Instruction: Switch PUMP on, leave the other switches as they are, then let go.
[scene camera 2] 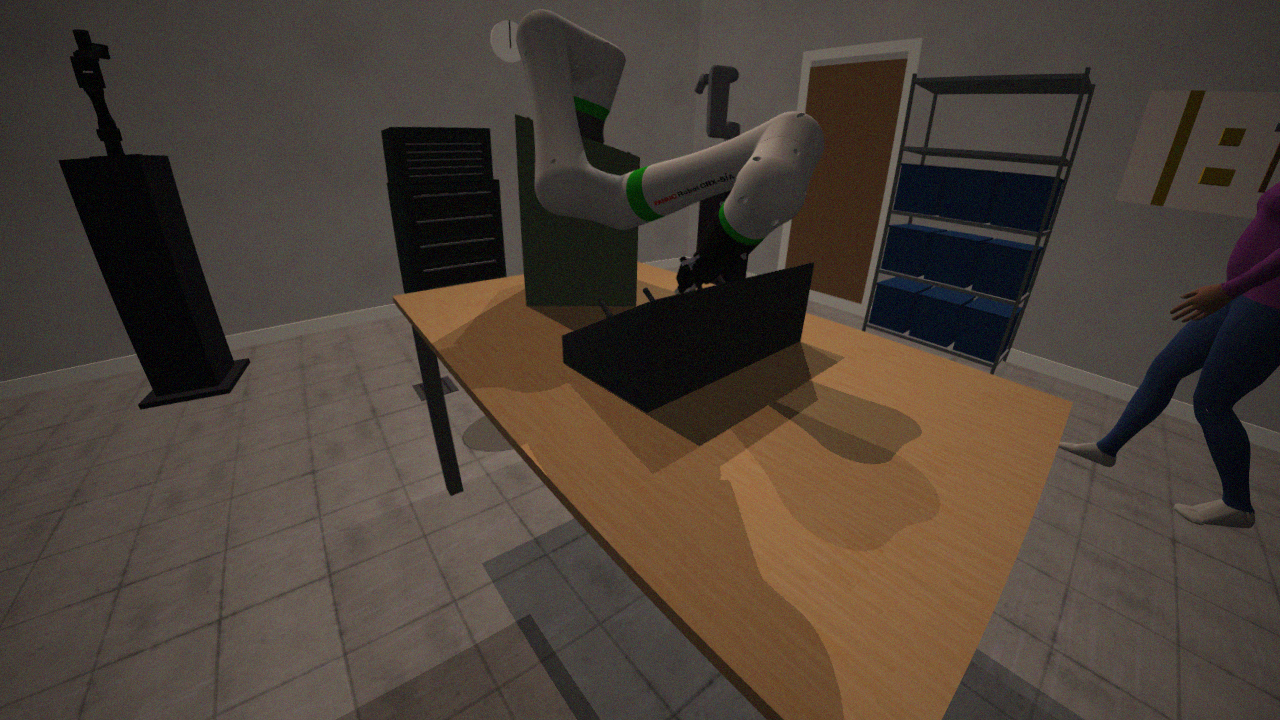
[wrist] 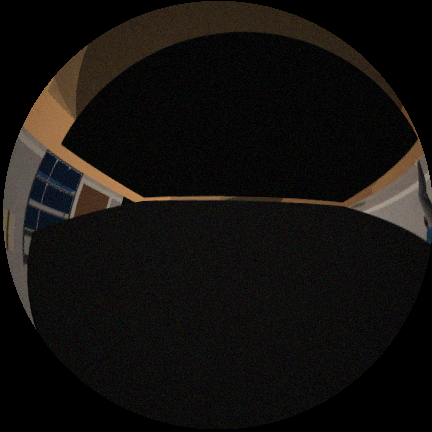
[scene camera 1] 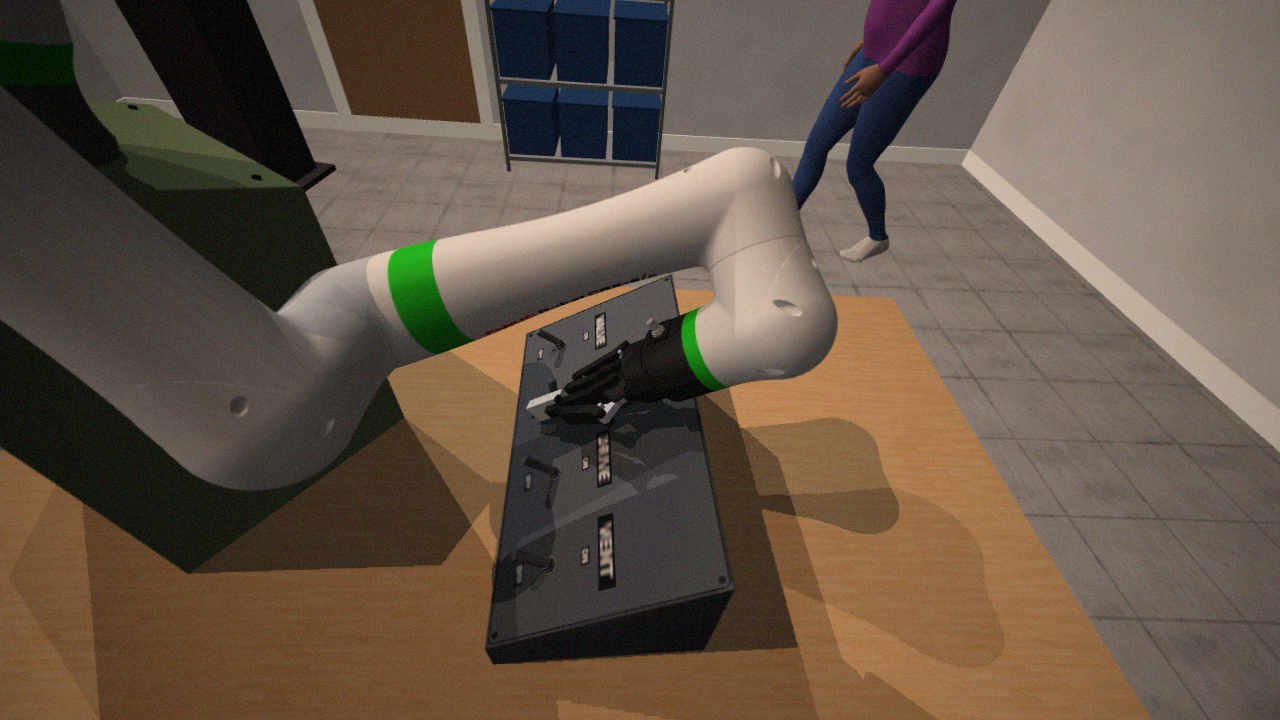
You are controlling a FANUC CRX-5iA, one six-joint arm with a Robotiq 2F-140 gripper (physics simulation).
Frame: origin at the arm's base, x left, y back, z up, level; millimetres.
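Seen in the pictures: gripper, between the fingertips: (scene camera 1: 535, 411).
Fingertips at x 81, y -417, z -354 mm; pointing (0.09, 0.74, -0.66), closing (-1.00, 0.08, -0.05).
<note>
Offsets run from my fingertips to a thing's top centre. Level surfaces: height alone.
The dark sloped switch panel (scene camera 1: 662, 537) (scene camera 2: 698, 349) stands on the table. In scene camera 1, the far lever @(dx +134, dy +18, dz +38 mm) (scene camera 1: 552, 339), a nearer lever @(dx -99, dy -38, dz +38 mm) (scene camera 1: 541, 465) and the VENT lever @(dx -216, dy -66, dz +38 mm) (scene camera 1: 535, 561) lean left, away from their ON marks. Another lever, between the far two, is mostly hidden by my gripper (scene camera 1: 547, 405); its lean cannot be told. No PUMP label is readable; the label there is covered. My gripper is shut and empty, its pale tips low over the panel's left part. Contact with a lever cannot be made out. In scene camera 2 the panel's back partly hides the gripper.
The wooden table @(dz -94 mm) (scene camera 1: 895, 385) (scene camera 2: 966, 465) carries the panel and the green robot base (scene camera 1: 259, 268) (scene camera 2: 572, 241). A shelf rack (scene camera 1: 581, 86) with blue boxes and a person (scene camera 1: 872, 116) (scene camera 2: 1208, 358) stand beyond it. Dark surfaces fill much of the wrist view.
</note>
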